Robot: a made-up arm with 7 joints. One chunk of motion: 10 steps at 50 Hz.
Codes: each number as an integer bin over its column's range. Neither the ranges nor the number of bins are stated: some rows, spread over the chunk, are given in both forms.
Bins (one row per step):
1: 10 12 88 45 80 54 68
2: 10 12 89 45 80 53 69
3: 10 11 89 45 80 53 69
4: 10 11 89 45 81 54 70
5: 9 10 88 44 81 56 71
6: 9 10 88 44 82 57 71
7: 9 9 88 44 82 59 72
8: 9 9 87 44 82 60 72
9: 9 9 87 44 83 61 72
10: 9 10 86 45 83 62 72
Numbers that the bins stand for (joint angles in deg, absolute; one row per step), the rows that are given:
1: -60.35 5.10 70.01 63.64 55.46 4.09 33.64
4: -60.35 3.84 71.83 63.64 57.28 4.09 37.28
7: -62.32 1.33 70.01 62.23 59.10 8.64 40.91
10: -62.32 2.59 66.37 63.64 60.92 11.37 40.91
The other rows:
2: -60.35 5.10 71.83 63.64 55.46 3.18 35.46
3: -60.35 3.84 71.83 63.64 55.46 3.18 35.46
5: -62.32 2.59 70.01 62.23 57.28 5.91 39.10
6: -62.32 2.59 70.01 62.23 59.10 6.82 39.10
8: -62.32 1.33 68.19 62.23 59.10 9.55 40.91
9: -62.32 1.33 68.19 62.23 60.92 10.46 40.91

